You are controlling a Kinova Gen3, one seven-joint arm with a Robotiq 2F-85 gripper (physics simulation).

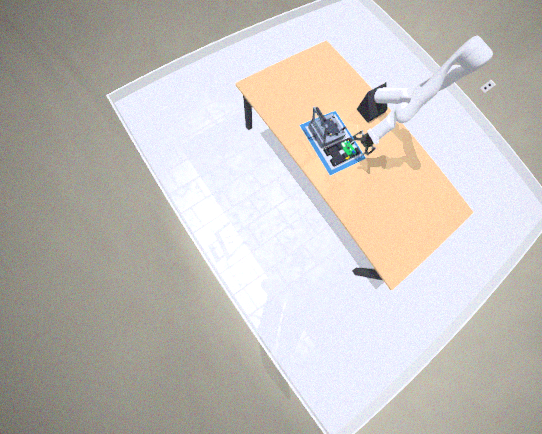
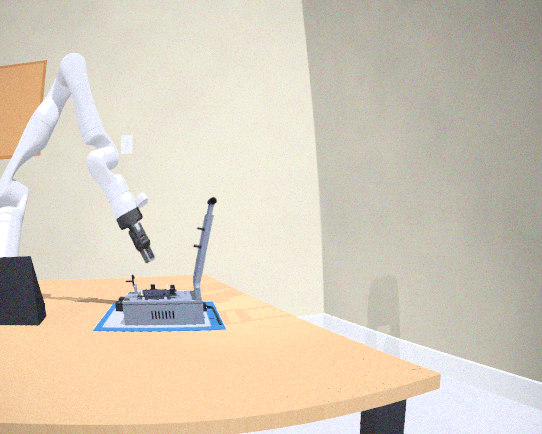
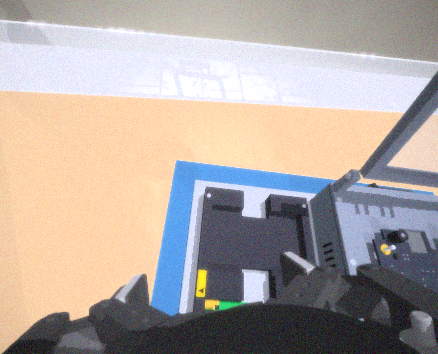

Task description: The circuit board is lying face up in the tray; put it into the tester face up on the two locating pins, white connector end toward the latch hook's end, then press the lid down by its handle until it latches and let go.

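Pixels of known places: gripper, fingertip midpoint: (image 1: pixel 354 150) (image 2: pixel 151 261) (image 3: pixel 216 278); arm's base at its link origin: (image 1: pixel 379 95) (image 2: pixel 1 274).
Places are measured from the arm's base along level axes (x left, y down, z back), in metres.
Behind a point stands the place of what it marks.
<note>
The green circuit board (image 1: pixel 348 148) {y 0.101, x 0.120, z -0.400 m} lies face up in the dark tray (image 1: pixel 336 158) {y 0.104, x 0.117, z -0.517 m} (image 3: pixel 249 242) {y 0.104, x 0.102, z -0.495 m} on the blue mat (image 1: pixel 329 169) {y 0.120, x 0.139, z -0.601 m} (image 2: pixel 106 323) {y 0.116, x -0.091, z -0.276 m} (image 3: pixel 182 211) {y 0.120, x 0.173, z -0.551 m}. The grey tester (image 1: pixel 324 129) {y -0.069, x -0.037, z -0.554 m} (image 2: pixel 163 310) {y 0.082, x -0.150, z -0.409 m} (image 3: pixel 358 228) {y 0.062, x -0.009, z -0.481 m} stands beside the tray, with its lid (image 2: pixel 202 250) {y -0.043, x -0.163, z -0.506 m} (image 3: pixel 379 161) {y 0.003, x -0.015, z -0.530 m} raised nearly upright and the handle (image 2: pixel 212 201) {y -0.144, x -0.142, z -0.542 m} at the top. A yellow locating pin (image 3: pixel 385 248) {y 0.051, x -0.019, z -0.455 m} shows in the tester. My gripper (image 1: pixel 365 143) (image 2: pixel 146 257) {y -0.003, x 0.164, z -0.457 m} (image 3: pixel 216 278) {y -0.003, x 0.164, z -0.457 m} is open and empty, tilted, hanging above the tray's end.
The mat, tray and tester sit near the middle of a long orange table (image 1: pixel 398 215) {y 0.122, x 0.664, z -0.469 m} (image 2: pixel 269 370) {y 0.122, x -0.559, z -0.469 m}. The arm's dark base block (image 1: pixel 372 105) {y 0.027, x 0.016, z -0.073 m} stands at the table's far edge. The upright lid rises high beside the tester.
</note>
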